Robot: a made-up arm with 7 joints. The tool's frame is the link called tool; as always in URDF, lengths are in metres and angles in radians.
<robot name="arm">
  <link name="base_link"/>
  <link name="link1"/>
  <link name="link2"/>
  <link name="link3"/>
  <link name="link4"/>
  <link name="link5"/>
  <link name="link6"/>
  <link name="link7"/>
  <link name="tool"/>
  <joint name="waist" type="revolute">
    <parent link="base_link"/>
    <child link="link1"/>
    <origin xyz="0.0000 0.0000 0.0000"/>
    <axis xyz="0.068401 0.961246 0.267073"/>
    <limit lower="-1.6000" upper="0.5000" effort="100" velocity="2"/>
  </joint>
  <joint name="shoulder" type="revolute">
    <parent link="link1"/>
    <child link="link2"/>
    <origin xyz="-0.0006 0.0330 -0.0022"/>
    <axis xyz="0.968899 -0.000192 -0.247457"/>
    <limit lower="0.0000" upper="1.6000" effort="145" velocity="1.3"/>
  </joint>
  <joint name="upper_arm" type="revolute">
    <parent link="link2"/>
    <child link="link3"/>
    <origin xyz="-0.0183 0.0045 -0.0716"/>
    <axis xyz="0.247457 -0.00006 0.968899"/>
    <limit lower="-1.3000" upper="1.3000" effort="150" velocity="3"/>
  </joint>
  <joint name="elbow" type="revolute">
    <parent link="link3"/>
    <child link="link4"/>
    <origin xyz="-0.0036 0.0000 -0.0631"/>
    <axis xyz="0.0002 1 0.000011"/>
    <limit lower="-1.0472" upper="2.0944" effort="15" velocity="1.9"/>
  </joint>
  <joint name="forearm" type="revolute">
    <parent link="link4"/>
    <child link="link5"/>
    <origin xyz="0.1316 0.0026 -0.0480"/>
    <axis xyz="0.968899 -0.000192 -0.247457"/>
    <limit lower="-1.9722" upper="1.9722" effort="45" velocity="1.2"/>
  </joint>
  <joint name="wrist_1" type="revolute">
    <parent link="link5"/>
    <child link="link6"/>
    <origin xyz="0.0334 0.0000 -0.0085"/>
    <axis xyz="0.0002 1 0.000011"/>
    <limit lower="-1.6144" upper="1.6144" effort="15" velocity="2.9"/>
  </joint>
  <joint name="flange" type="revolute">
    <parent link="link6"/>
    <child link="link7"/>
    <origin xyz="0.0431 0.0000 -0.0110"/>
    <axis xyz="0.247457 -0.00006 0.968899"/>
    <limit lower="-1.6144" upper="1.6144" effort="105" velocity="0.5"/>
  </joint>
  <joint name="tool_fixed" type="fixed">
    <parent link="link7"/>
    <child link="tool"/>
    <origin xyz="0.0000 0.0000 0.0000" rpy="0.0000 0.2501 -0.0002"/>
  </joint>
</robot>
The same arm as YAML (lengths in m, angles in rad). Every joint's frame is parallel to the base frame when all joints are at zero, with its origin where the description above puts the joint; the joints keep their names.
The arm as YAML. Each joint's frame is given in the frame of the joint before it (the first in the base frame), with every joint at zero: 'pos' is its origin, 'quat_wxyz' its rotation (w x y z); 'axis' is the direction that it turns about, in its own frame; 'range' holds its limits. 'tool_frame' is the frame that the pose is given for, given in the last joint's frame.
length_unit: m
angle_unit: rad
joints:
  - joint: waist
    pos: [0.0, 0.0, 0.0]
    quat_wxyz: [1.0, 0.0, 0.0, 0.0]
    axis: [0.068403, 0.961235, 0.26711]
    range: [-1.6, 0.5]
  - joint: shoulder
    pos: [-0.0006, 0.033, -0.0022]
    quat_wxyz: [1.0, 0.0, 0.0, 0.0]
    axis: [0.968889, -0.0002, -0.247497]
    range: [0.0, 1.6]
  - joint: upper_arm
    pos: [-0.0183, 0.0045, -0.0716]
    quat_wxyz: [1.0, 0.0, 0.0, 0.0]
    axis: [0.247497, -0.0001, 0.968889]
    range: [-1.3, 1.3]
  - joint: elbow
    pos: [-0.0036, 0.0, -0.0631]
    quat_wxyz: [1.0, 0.0, 0.0, 0.0]
    axis: [0.0002, 1.0, 0.0]
    range: [-1.0472, 2.0944]
  - joint: forearm
    pos: [0.1316, 0.0026, -0.048]
    quat_wxyz: [1.0, 0.0, 0.0, 0.0]
    axis: [0.968889, -0.0002, -0.247497]
    range: [-1.9722, 1.9722]
  - joint: wrist_1
    pos: [0.0334, 0.0, -0.0085]
    quat_wxyz: [1.0, 0.0, 0.0, 0.0]
    axis: [0.0002, 1.0, 0.0]
    range: [-1.6144, 1.6144]
  - joint: flange
    pos: [0.0431, 0.0, -0.011]
    quat_wxyz: [1.0, 0.0, 0.0, 0.0]
    axis: [0.247497, -0.0001, 0.968889]
    range: [-1.6144, 1.6144]
tool_frame:
  pos: [0.0, 0.0, 0.0]
  quat_wxyz: [0.992191, 0.000012, 0.124724, -0.000099]

